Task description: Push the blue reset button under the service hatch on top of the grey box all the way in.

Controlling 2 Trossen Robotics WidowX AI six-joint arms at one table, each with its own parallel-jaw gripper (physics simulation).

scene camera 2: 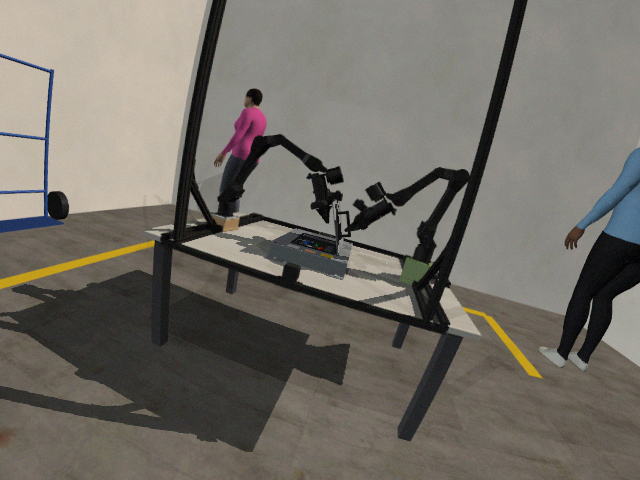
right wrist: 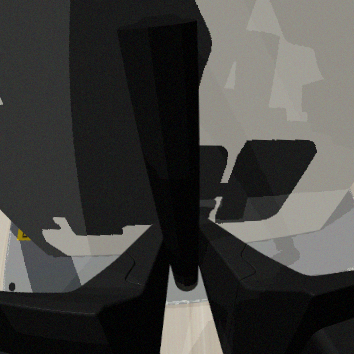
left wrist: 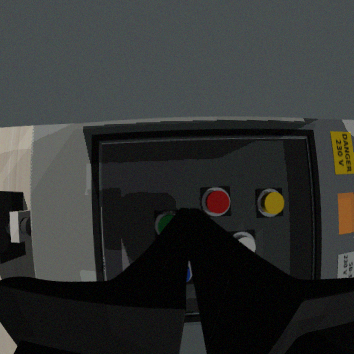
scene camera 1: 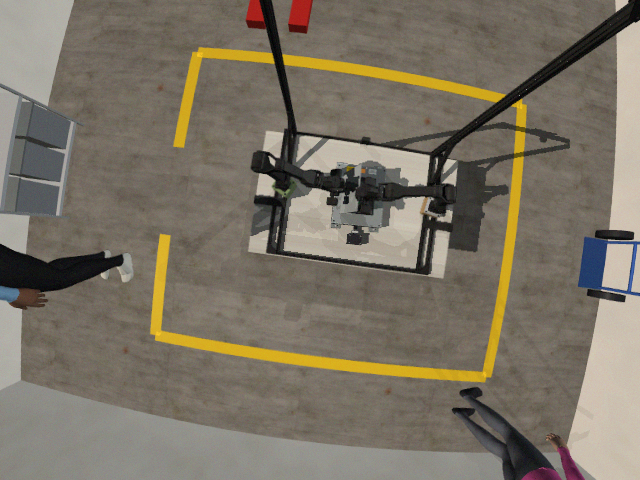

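The grey box [scene camera 2: 308,258] [left wrist: 60,200] lies on the table, its recess open. The service hatch [scene camera 2: 337,227] [left wrist: 175,60] [right wrist: 280,65] stands upright. My right gripper [scene camera 2: 348,228] [right wrist: 180,224] is shut on the hatch's black handle [right wrist: 172,125]. My left gripper [scene camera 2: 326,220] [left wrist: 187,216] is shut and empty, its tips over the recess, between the green button [left wrist: 165,223] and the red button [left wrist: 218,201] in the left wrist view. The blue button [left wrist: 188,272] is mostly hidden behind the left fingers; how deep it sits cannot be told.
A yellow button [left wrist: 273,202] and a white button [left wrist: 247,243] also sit in the recess. A black block [scene camera 1: 357,237] stands beside the box. A tan block [scene camera 2: 227,223] and a green block [scene camera 2: 415,270] are near the arm bases. Black frame bars [scene camera 1: 351,261] edge the table.
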